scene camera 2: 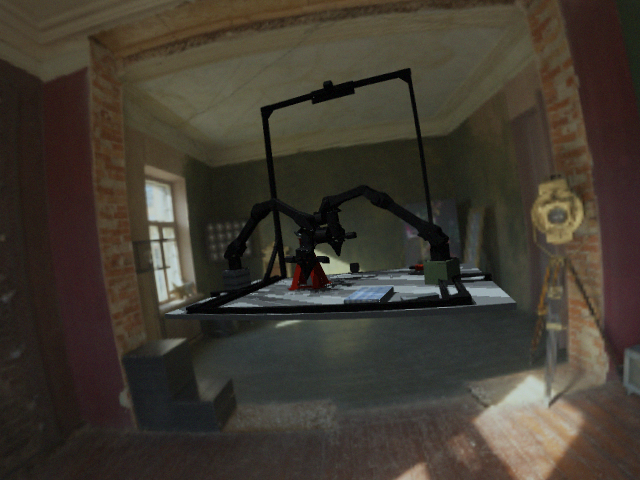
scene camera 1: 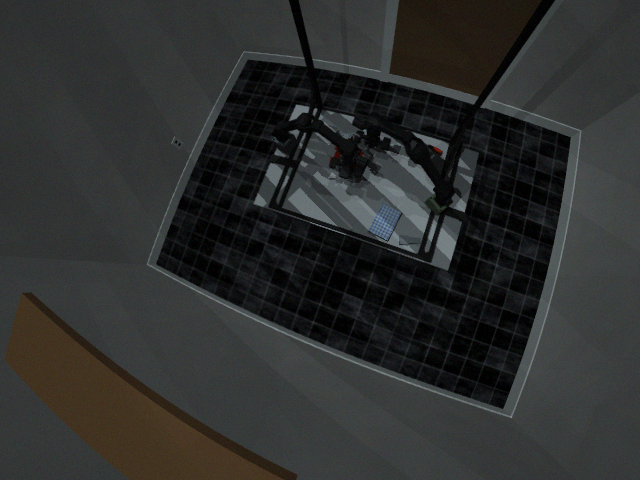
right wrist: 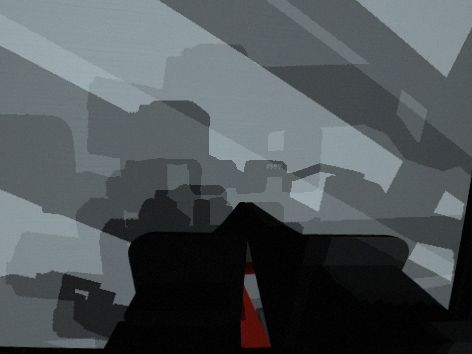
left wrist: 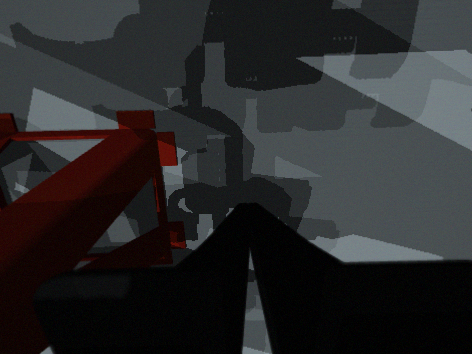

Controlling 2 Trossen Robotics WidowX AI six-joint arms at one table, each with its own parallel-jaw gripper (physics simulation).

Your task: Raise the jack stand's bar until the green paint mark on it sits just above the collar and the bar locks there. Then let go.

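Where they show: left gripper, fingertip midpoint: (scene camera 2: 338, 256) (scene camera 1: 372, 147) (left wrist: 247, 212); right gripper, fingertip midpoint: (scene camera 2: 306, 280) (right wrist: 245, 208); left arm's base, origin of the base link: (scene camera 2: 441, 259) (scene camera 1: 441, 199); right arm's base, origin of the base link: (scene camera 2: 235, 269) (scene camera 1: 282, 137).
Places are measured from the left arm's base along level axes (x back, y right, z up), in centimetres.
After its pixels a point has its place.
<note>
The red jack stand (scene camera 1: 336, 156) @[x -56.4, y -29.6, z -1.8 cm] (scene camera 2: 298, 277) @[x -55.3, y -29.5, z -3.4 cm] (left wrist: 75, 190) @[x -53.7, y -17.4, z 0.1 cm] stands upright on the table, partly covered by the right arm in both scene views. A red strip of the jack stand (right wrist: 252, 332) @[x -49.7, y -25.6, z -2.6 cm] also shows through the gap behind the fingertips in the right wrist view. Its bar, green mark and collar cannot be made out. My right gripper (scene camera 2: 308, 277) @[x -44.2, y -32.7, z -3.4 cm] (right wrist: 245, 208) @[x -44.2, y -32.7, z -3.4 cm] is shut and empty, in front of the stand in scene camera 2. My left gripper (scene camera 2: 338, 253) @[x -45.6, y -12.1, z 3.7 cm] (left wrist: 247, 212) @[x -45.6, y -12.1, z 3.7 cm] is shut and empty, pointing down beside the stand, to its right in scene camera 2.
A blue checkered block (scene camera 1: 385, 222) @[x -8.9, y -30.8, z -6.2 cm] (scene camera 2: 369, 295) @[x -6.7, y -33.7, z -6.2 cm] lies near the table's front edge. A green box (scene camera 1: 435, 204) @[x 0.1, y -4.3, z 0.0 cm] (scene camera 2: 438, 271) @[x 1.5, y -5.0, z -3.5 cm] is at the left arm's base. A red object (scene camera 1: 436, 150) @[x -25.0, y 21.2, z -6.3 cm] (scene camera 2: 416, 268) @[x -26.4, y 20.2, z -7.5 cm] lies behind it. Black frame rails and posts surround the work area.
</note>
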